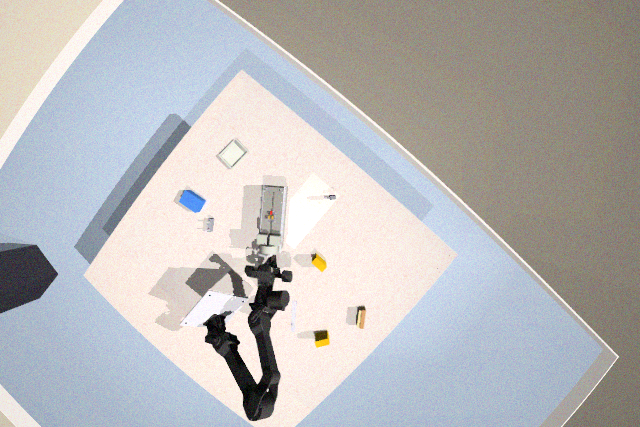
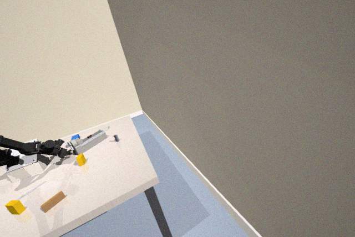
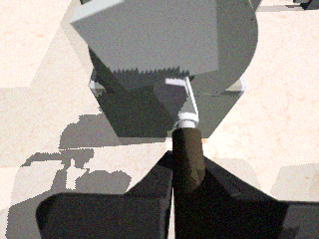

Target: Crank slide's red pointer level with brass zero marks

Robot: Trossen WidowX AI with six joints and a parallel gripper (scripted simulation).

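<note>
The dark brown crank handle is 10 mm behind my gripper tip, 10 mm to the right of it and 30 mm above it. Also, from my gripper tip: blue block: 110 mm behind, 420 mm to the left, 20 mm below; then crank: 40 mm above; then red pointer: 130 mm ahead, 130 mm to the left, 50 mm above.
</note>
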